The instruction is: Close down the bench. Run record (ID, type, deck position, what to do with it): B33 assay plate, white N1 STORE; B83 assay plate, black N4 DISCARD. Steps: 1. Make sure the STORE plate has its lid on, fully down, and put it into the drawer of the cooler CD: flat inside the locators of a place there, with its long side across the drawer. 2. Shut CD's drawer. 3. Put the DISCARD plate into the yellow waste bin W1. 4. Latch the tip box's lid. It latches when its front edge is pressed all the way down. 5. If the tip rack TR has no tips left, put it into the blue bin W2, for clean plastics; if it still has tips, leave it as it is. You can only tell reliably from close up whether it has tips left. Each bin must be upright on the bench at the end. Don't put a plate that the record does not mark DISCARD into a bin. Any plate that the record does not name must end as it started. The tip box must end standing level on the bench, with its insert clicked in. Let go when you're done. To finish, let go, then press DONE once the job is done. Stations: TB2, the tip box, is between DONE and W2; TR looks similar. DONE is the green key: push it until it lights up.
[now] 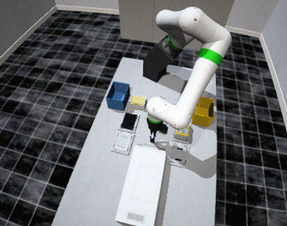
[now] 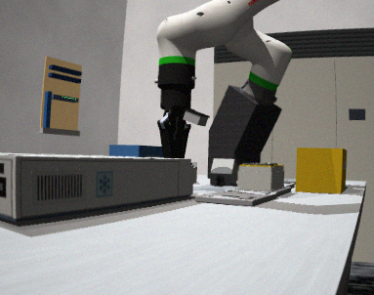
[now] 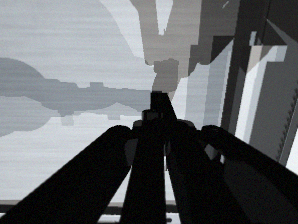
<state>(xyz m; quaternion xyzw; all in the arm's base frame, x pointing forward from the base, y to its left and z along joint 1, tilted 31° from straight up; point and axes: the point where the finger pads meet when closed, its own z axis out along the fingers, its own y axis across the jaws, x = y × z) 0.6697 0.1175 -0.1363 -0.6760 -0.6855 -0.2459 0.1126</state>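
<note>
Right now the black assay plate is 11 cm behind my hand, 20 cm to the right of it and 2 cm below it. Round my hand: clear plate lid: 18 cm ahead, 1 cm to the left, 1 cm below; cooler drawer: 21 cm ahead, 1 cm to the left; white plate: 18 cm ahead, 1 cm to the left, 2 cm below.
</note>
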